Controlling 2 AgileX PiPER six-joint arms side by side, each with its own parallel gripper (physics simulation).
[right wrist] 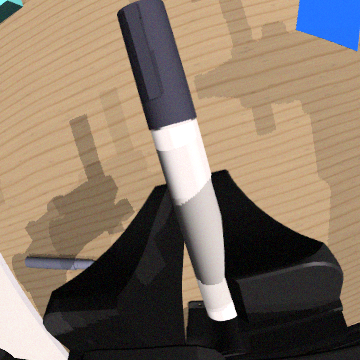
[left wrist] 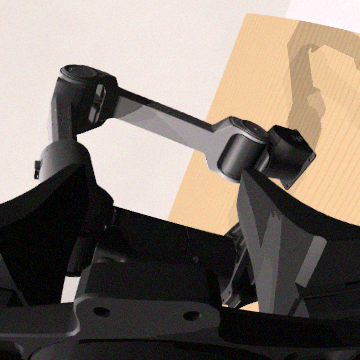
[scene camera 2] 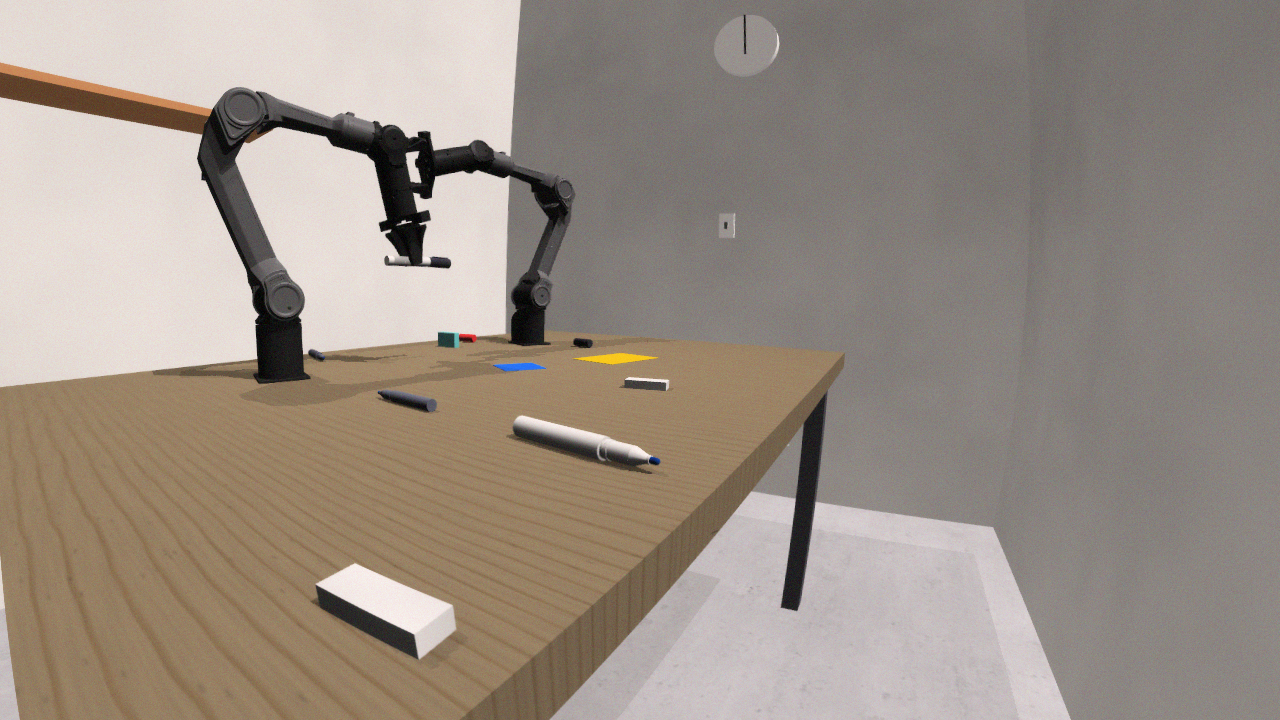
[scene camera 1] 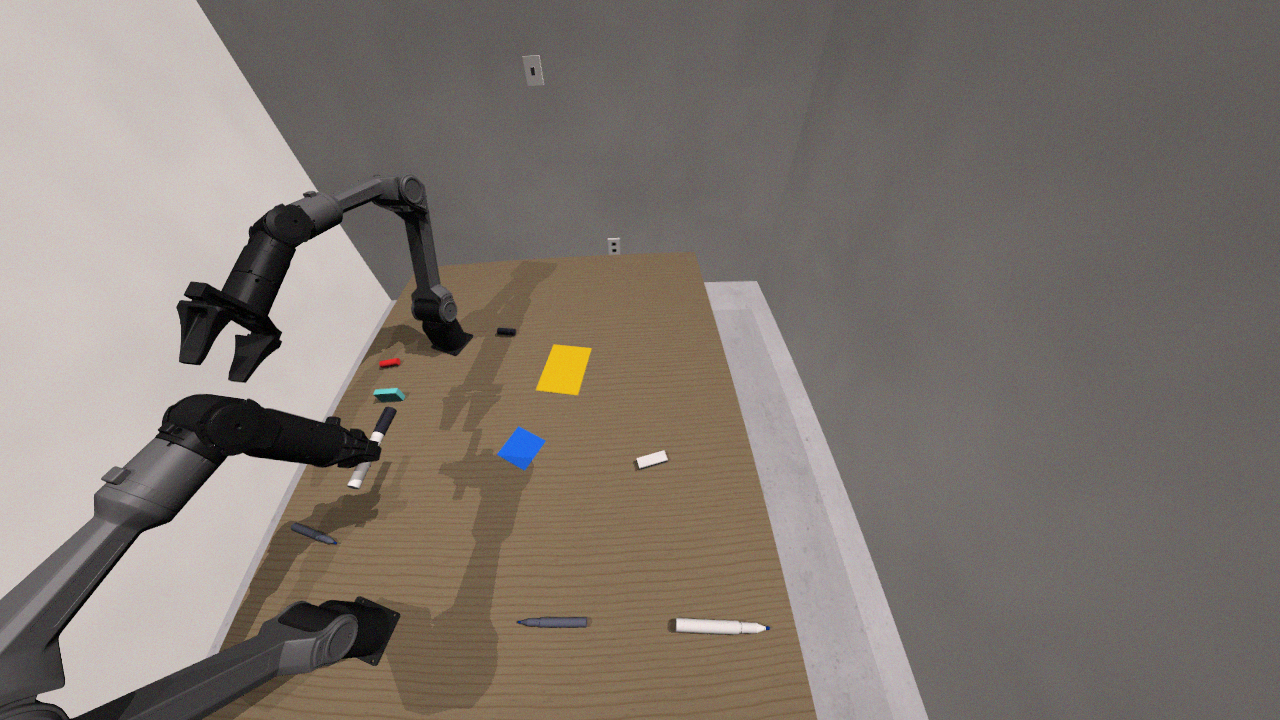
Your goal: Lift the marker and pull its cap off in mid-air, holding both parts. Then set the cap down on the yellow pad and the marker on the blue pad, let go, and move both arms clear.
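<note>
The marker's white body (scene camera 1: 357, 474) (scene camera 2: 395, 260) (right wrist: 202, 250) is held level in the air, with its dark cap (scene camera 1: 385, 419) (scene camera 2: 439, 262) (right wrist: 157, 65) on one end. My right gripper (scene camera 1: 371, 450) (scene camera 2: 414, 258) (right wrist: 195, 196) is shut on the white body, and the cap sticks out past its fingers. My left gripper (scene camera 1: 214, 368) (left wrist: 162, 184) is open and empty, high up and apart from the marker; in scene camera 2 it is partly hidden behind the right arm. The yellow pad (scene camera 1: 563, 369) (scene camera 2: 617, 358) and the blue pad (scene camera 1: 521, 448) (scene camera 2: 519, 366) (right wrist: 330, 22) lie flat on the table.
A teal block (scene camera 1: 388, 394) (scene camera 2: 448, 339), a red piece (scene camera 1: 389, 362) and a black cylinder (scene camera 1: 506, 331) (scene camera 2: 582, 342) lie near the left arm's base. Dark pens (scene camera 1: 552, 622) (scene camera 1: 313, 533), a white block (scene camera 1: 651, 459) and an uncapped white marker (scene camera 1: 713, 626) (scene camera 2: 572, 437) also lie on the table.
</note>
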